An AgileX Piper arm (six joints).
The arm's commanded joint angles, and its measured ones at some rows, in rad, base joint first. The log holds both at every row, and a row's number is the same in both.
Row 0, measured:
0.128, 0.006, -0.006, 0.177, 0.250, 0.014
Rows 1 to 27, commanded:
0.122, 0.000, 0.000, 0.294, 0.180, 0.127
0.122, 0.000, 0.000, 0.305, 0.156, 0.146
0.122, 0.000, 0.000, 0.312, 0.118, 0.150
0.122, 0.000, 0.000, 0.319, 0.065, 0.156
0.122, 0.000, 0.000, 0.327, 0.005, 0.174
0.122, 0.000, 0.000, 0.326, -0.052, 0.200
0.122, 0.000, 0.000, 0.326, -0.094, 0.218
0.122, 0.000, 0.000, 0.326, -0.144, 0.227
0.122, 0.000, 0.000, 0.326, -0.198, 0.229
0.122, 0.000, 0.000, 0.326, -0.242, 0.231
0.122, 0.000, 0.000, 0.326, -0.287, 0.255
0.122, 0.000, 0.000, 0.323, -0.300, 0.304
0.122, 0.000, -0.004, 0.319, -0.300, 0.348
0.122, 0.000, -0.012, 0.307, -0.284, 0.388
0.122, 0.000, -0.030, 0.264, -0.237, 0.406
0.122, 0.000, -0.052, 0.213, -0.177, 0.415
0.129, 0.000, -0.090, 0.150, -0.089, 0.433
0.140, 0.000, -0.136, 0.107, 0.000, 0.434
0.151, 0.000, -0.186, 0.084, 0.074, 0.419
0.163, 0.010, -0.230, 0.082, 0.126, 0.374
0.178, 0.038, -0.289, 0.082, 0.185, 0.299
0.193, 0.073, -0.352, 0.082, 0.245, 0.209
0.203, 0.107, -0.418, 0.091, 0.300, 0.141
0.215, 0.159, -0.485, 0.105, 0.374, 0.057
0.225, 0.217, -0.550, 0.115, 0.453, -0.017
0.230, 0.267, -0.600, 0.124, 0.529, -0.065
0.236, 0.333, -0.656, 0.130, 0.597, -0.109
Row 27, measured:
0.206, 0.148, -0.461, 0.113, 0.320, 0.124
